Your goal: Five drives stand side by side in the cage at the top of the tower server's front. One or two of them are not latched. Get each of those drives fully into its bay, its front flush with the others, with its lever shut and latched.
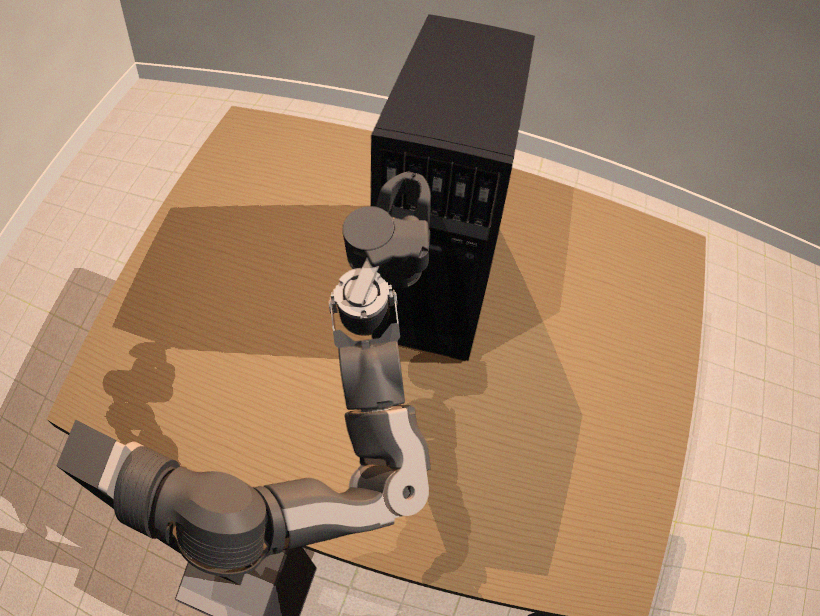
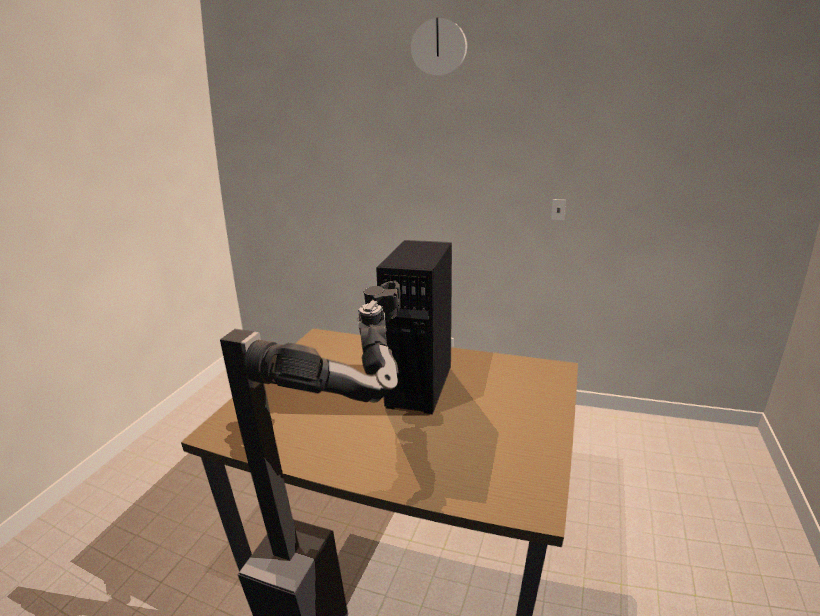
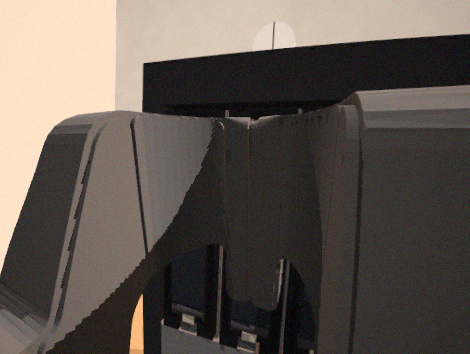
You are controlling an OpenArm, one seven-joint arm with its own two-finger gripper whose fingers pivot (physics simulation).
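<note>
The black tower server (image 1: 457, 89) (image 2: 442, 318) (image 3: 310, 72) stands upright on the table. Its cage holds five drives side by side. The leftmost drive (image 1: 391, 173) (image 3: 189, 285) shows partly beside my gripper. The second drive (image 3: 245, 321) is largely covered by the fingers. The third drive (image 1: 437, 186), fourth drive (image 1: 460, 190) and rightmost drive (image 1: 483, 195) show pale labels. My gripper (image 1: 413, 177) (image 2: 396, 286) (image 3: 261, 208) is shut and empty, its fingertips together in front of the second drive. Whether they touch it is unclear. Small lever gaps or front offsets cannot be told.
The wooden table (image 1: 629, 318) (image 2: 530, 431) extends around the server. The arm (image 1: 374, 374) (image 2: 374, 338) reaches in front of the server's left part. A grey strip (image 1: 467, 226) (image 3: 195, 339) runs below the drives. The wall (image 1: 662, 99) (image 2: 318, 165) stands behind the table.
</note>
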